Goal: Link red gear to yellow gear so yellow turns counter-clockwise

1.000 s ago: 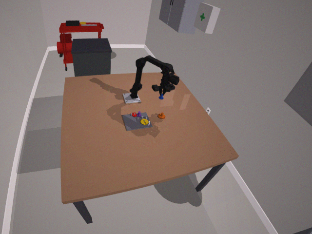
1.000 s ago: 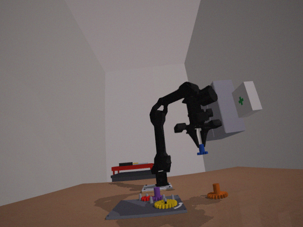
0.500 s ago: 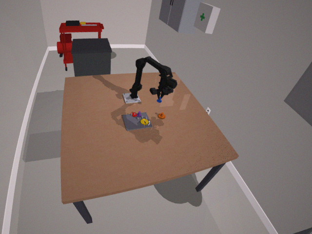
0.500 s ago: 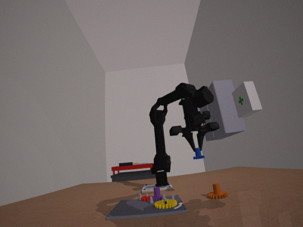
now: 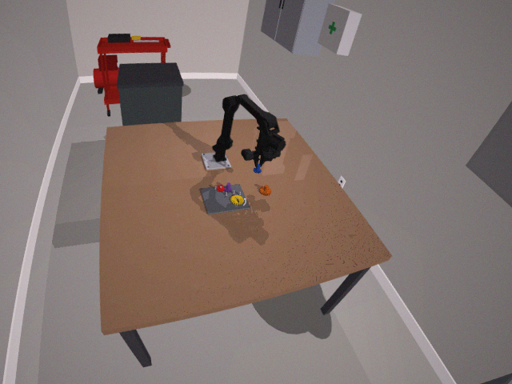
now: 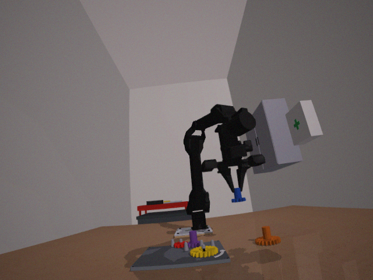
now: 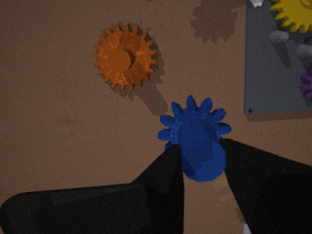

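Now: gripper tip 2 cm past the purple gear, 14 cm to the left of it and 12 cm above it. Also, from my gripper tip: blue gear (1 cm below); white arrow (9 cm ahead, 10 cm to the right, 13 cm below); orange gear (4 cm ahead, 5 cm to the left, 12 cm below).
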